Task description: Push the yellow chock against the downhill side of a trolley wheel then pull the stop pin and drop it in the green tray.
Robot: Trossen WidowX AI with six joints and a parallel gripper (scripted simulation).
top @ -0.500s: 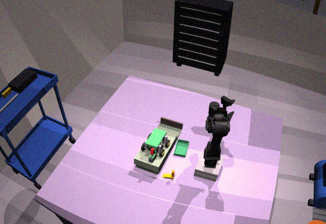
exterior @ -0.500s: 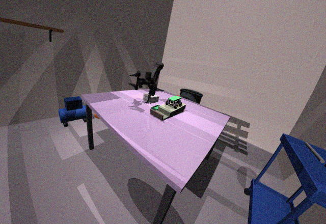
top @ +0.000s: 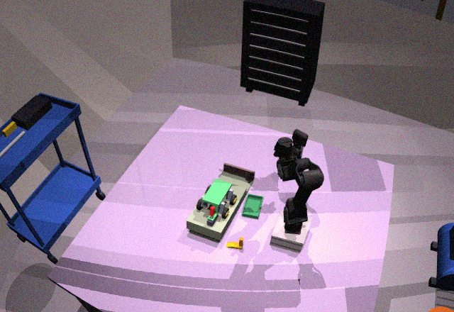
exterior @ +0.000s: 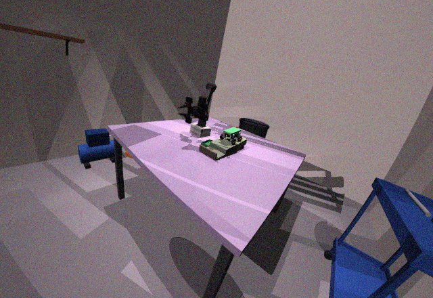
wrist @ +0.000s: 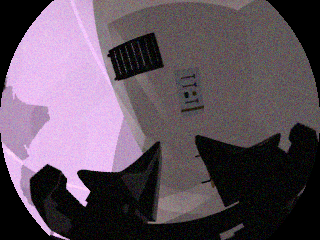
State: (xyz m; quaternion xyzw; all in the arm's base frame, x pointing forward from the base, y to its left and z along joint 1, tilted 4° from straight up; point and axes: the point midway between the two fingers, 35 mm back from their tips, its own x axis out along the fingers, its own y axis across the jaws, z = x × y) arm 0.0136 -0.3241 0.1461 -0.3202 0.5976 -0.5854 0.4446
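Right now the red-headed stop pin is 320 mm ahead of my gripper tip, 380 mm to the left of it and 120 mm below it. The rest, counted from my gripper tip: green-topped trolley: 320 mm ahead, 280 mm to the left, 140 mm below; then grey ramp block: 320 mm ahead, 270 mm to the left, 200 mm below; then green tray: 180 mm ahead, 210 mm to the left, 250 mm below.
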